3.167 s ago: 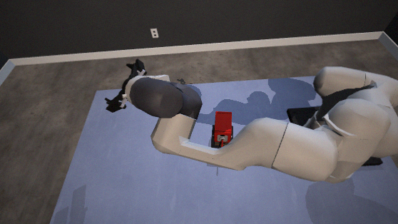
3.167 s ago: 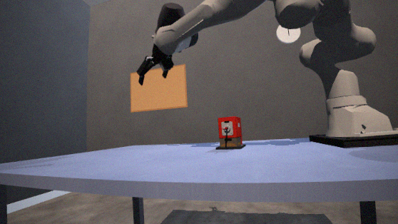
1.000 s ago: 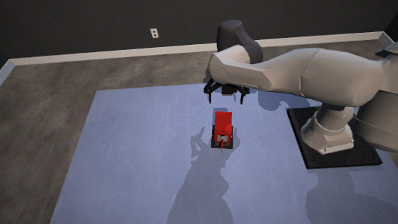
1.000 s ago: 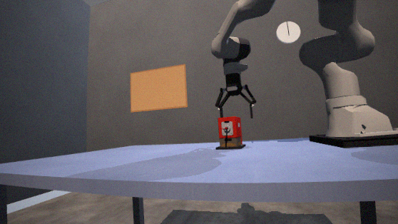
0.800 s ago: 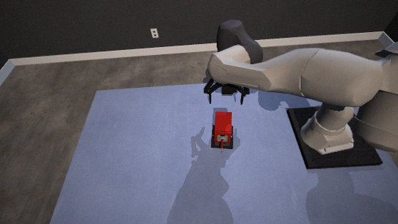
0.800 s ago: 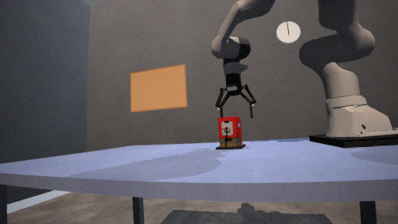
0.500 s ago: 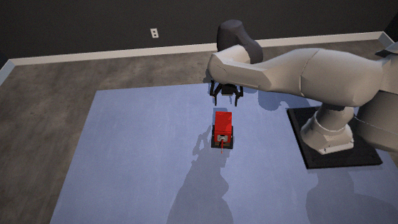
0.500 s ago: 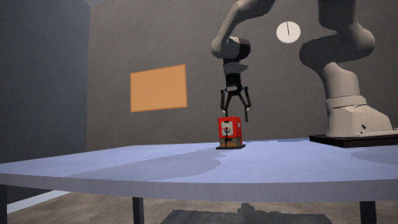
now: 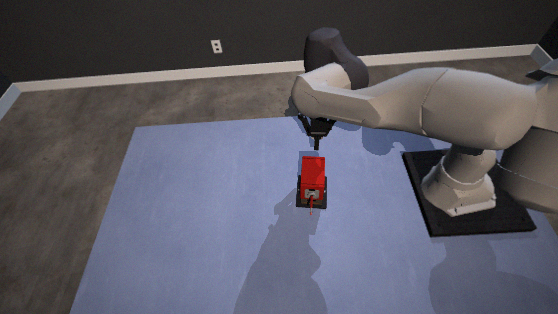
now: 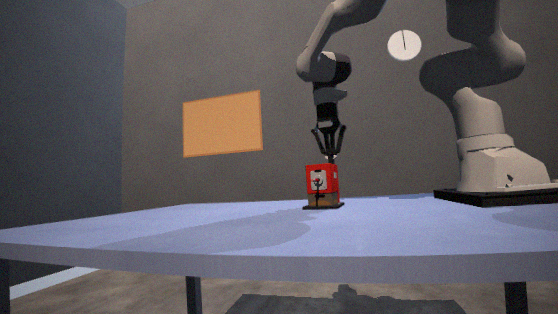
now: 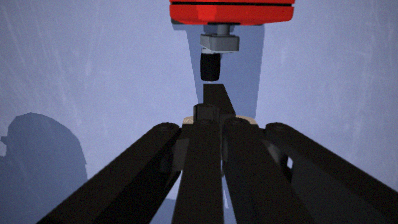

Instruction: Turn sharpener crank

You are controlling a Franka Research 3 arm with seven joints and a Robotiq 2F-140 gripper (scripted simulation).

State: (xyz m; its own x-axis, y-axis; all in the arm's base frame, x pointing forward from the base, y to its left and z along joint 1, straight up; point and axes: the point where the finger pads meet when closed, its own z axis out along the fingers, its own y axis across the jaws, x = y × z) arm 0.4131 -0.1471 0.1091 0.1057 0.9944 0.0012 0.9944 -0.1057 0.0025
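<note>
My hand is 20 mm to the right of the crank and 90 mm above it.
</note>
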